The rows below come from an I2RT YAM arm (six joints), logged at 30 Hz.
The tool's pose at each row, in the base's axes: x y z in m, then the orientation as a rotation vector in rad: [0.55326, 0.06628, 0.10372, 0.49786, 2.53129, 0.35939]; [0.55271, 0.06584, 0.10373, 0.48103, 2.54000, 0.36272]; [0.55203, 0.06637, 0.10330, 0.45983, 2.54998, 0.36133]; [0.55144, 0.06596, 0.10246, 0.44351, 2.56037, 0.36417]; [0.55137, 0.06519, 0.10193, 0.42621, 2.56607, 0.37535]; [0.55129, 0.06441, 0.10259, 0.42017, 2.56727, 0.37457]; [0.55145, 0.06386, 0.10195, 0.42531, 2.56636, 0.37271]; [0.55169, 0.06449, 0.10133, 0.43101, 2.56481, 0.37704]
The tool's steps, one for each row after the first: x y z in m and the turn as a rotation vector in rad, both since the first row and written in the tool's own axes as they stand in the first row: [0.00025, -0.00054, -0.00038, -0.00386, 0.00833, -0.01155]; [0.00120, -0.00040, -0.00031, -0.00519, 0.01663, -0.02720]; [0.00187, -0.00122, 0.00000, -0.00812, 0.02667, -0.03841]; [0.00184, -0.00212, 0.00028, -0.01798, 0.03433, -0.04842]; [0.00129, -0.00261, -0.00043, -0.01849, 0.03512, -0.05289]; [0.00122, -0.00328, 0.00010, -0.01635, 0.03393, -0.04963]; [0.00157, -0.00287, 0.00084, -0.01837, 0.03368, -0.04463]
